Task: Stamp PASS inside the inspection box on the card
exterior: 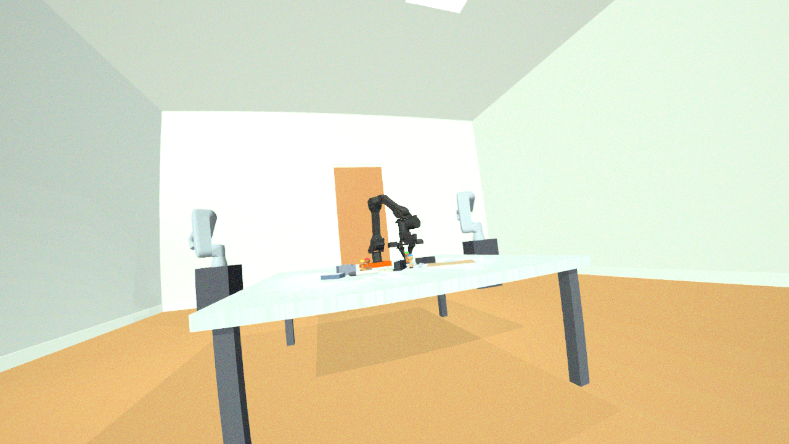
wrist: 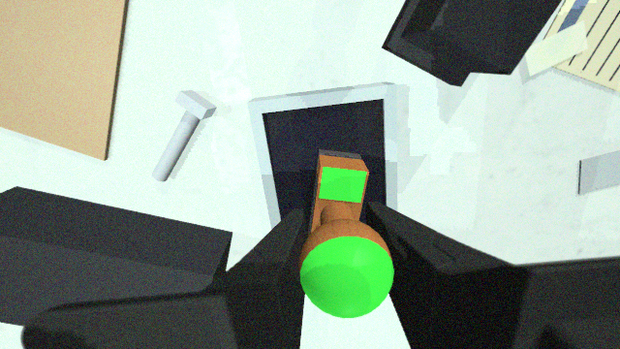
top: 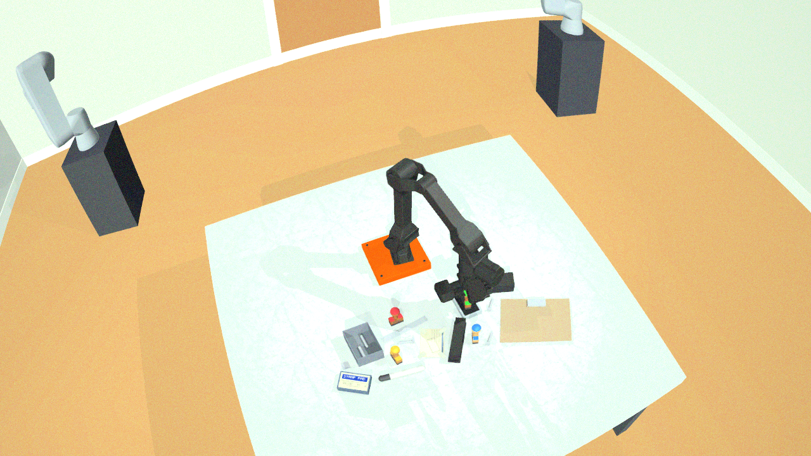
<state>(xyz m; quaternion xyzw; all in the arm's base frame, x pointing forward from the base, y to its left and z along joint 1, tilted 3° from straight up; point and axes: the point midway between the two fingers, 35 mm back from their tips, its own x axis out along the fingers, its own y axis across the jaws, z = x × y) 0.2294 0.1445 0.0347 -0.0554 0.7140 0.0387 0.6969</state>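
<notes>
The green-capped wooden stamp lies right at my gripper tip. The rest, counted from my gripper tip: ink pad: 30 mm below; then black block: 110 mm to the left, 50 mm behind, 20 mm below; then blue-capped stamp: 120 mm ahead, 20 mm below, 10 mm to the right.
</notes>
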